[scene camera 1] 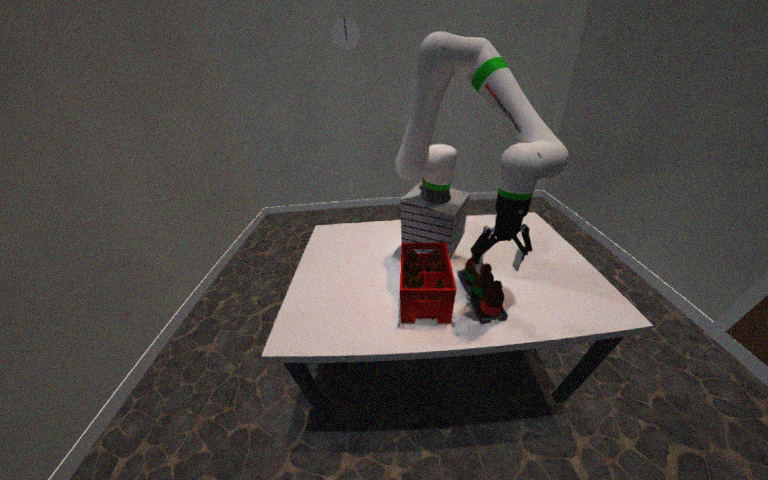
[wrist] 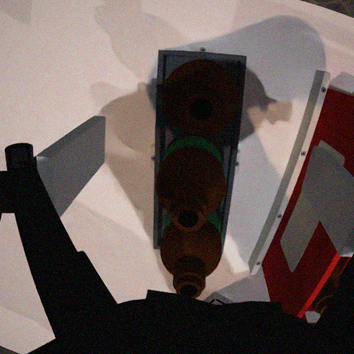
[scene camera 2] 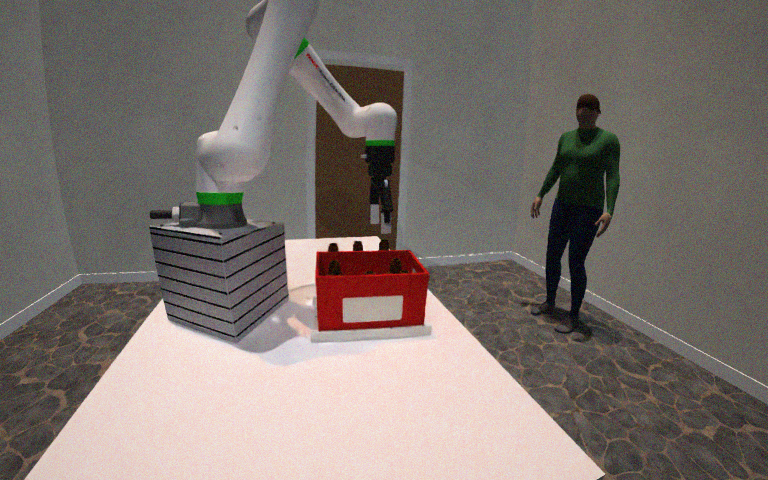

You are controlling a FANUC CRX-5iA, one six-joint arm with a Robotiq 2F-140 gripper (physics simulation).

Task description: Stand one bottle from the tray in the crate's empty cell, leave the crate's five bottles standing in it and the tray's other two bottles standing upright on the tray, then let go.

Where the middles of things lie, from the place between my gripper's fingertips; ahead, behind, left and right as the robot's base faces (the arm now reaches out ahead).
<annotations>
I see the red-labelled bottle (wrist: 200, 97) 20 mm ahead of my hand and 120 mm below it.
</annotations>
